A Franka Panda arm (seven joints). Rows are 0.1 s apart.
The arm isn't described. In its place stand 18 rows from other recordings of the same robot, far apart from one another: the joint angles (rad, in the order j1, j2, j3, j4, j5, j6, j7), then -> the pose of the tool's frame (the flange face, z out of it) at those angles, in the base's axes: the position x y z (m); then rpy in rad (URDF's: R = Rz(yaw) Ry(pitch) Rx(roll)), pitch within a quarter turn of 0, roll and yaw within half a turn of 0.
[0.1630 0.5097 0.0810 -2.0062 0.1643 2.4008 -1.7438] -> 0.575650, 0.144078, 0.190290, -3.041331, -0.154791, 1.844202
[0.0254 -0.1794 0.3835 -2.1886 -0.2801 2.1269 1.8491] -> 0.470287, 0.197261, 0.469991, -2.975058, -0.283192, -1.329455
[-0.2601 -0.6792 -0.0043 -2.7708 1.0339 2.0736 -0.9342] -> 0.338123, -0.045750, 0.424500, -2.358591, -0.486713, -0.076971
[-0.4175 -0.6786 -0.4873 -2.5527 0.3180 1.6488 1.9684] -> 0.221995, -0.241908, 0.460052, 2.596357, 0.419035, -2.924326
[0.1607 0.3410 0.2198 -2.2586 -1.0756 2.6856 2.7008] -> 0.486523, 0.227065, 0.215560, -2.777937, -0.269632, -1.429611
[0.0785 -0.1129 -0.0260 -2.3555 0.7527 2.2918 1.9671] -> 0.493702, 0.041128, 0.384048, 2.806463, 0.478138, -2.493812
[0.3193 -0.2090 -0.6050 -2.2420 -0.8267 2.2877 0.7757] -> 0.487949, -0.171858, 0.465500, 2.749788, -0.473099, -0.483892
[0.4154 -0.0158 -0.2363 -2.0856 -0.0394 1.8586 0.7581] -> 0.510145, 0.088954, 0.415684, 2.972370, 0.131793, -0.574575
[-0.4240 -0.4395 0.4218 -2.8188 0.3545 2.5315 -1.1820] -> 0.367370, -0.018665, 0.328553, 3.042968, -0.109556, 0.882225
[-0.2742 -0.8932 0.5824 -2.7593 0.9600 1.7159 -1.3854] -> 0.275352, 0.155010, 0.411527, -2.817678, -0.404045, 1.142943
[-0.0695 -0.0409 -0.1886 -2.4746 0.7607 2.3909 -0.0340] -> 0.453134, -0.113160, 0.304606, -2.657439, 0.163529, -0.763664
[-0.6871 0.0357 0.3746 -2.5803 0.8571 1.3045 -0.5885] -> 0.329215, -0.005111, 0.266515, -1.668152, 0.578721, 0.382200
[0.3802 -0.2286 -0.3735 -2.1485 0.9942 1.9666 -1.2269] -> 0.503080, 0.046272, 0.526740, -2.472850, -0.809339, 0.540209
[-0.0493 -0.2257 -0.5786 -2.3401 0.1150 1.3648 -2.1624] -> 0.310648, -0.209989, 0.381845, -2.550432, -0.605485, 1.384408
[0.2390 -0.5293 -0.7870 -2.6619 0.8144 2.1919 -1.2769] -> 0.351617, -0.167211, 0.374538, -2.334211, -0.680963, -0.034543
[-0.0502 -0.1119 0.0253 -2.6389 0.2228 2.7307 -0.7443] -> 0.442233, -0.019555, 0.302558, 3.103752, -0.225947, 0.528487
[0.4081 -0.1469 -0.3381 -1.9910 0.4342 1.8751 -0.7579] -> 0.519162, 0.060388, 0.533041, -2.786012, -0.305172, 0.647601
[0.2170 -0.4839 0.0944 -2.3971 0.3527 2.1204 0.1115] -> 0.398780, 0.148346, 0.514260, -2.831107, -0.149262, 0.016195
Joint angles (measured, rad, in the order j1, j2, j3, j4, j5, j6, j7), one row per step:
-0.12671 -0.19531 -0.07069 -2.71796 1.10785 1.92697 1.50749
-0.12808 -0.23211 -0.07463 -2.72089 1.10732 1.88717 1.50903
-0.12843 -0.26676 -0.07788 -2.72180 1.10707 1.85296 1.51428
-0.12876 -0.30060 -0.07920 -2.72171 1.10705 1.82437 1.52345
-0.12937 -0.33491 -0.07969 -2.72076 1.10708 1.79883 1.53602
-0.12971 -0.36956 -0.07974 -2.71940 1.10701 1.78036 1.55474
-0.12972 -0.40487 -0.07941 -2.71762 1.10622 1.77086 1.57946
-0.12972 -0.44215 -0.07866 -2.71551 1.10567 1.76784 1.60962
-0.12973 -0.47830 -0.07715 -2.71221 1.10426 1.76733 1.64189
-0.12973 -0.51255 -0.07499 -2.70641 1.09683 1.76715 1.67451
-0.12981 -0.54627 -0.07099 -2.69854 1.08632 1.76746 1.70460
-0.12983 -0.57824 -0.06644 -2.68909 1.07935 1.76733 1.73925
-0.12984 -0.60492 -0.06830 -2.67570 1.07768 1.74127 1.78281
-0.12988 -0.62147 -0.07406 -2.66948 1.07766 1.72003 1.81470
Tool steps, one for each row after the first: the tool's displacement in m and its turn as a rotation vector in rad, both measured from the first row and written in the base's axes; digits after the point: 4 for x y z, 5 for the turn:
-0.0019 0.0030 0.0132 0.02800 -0.02088 0.01588
-0.0033 0.0057 0.0262 0.05102 -0.04000 0.02936
-0.0045 0.0084 0.0391 0.06881 -0.05733 0.04043
-0.0057 0.0108 0.0523 0.08336 -0.07368 0.04947
-0.0068 0.0127 0.0654 0.09197 -0.08723 0.05293
-0.0077 0.0138 0.0786 0.09314 -0.09897 0.04980
-0.0085 0.0144 0.0924 0.08959 -0.11018 0.04050
-0.0094 0.0149 0.1062 0.08372 -0.12021 0.02969
-0.0104 0.0153 0.1199 0.07291 -0.12963 0.02261
-0.0115 0.0162 0.1341 0.05819 -0.14241 0.01926
-0.0125 0.0173 0.1486 0.04646 -0.15159 0.01164
-0.0148 0.0191 0.1637 0.05744 -0.14349 0.00967
-0.0173 0.0193 0.1724 0.07046 -0.13070 0.00588

